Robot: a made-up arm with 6 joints.
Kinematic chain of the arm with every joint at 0, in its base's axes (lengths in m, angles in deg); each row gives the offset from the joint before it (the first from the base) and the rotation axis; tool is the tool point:
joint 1: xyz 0 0 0.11 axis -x
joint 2: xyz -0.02 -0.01 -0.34 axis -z
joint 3: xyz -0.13 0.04 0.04 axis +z
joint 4: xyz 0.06 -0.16 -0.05 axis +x
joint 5: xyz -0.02 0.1 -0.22 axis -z
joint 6: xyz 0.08 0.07 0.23 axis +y
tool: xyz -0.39 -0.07 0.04
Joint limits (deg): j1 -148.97..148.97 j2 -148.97..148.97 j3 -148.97..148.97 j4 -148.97..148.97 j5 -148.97..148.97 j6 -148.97..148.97
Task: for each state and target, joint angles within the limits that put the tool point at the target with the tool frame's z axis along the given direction. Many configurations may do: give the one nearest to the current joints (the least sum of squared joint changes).
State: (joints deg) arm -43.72 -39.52 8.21 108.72 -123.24 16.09
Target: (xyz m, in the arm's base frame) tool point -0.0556 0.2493 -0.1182 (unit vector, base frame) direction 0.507 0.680 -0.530
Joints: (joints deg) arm -29.05 -87.89 -3.44 127.48 -138.30 -30.99
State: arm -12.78 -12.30 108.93 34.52 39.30 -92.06
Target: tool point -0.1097 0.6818 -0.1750 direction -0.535 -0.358 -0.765
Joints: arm -48.10 -2.51 93.80 18.21 34.57 -115.23
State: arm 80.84 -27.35 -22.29 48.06 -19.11 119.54
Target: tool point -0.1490 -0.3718 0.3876 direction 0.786 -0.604 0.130
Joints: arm 42.18 -17.19 -39.02 46.76 21.47 93.61
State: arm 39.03 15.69 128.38 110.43 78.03 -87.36
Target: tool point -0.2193 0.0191 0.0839 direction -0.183 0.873 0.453
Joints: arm 2.91 1.83 148.97 129.84 128.42 -81.21
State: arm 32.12 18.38 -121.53 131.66 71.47 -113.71
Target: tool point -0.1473 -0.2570 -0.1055 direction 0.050 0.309 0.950
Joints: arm -17.70 -31.54 -140.68 148.97 43.67 -128.36
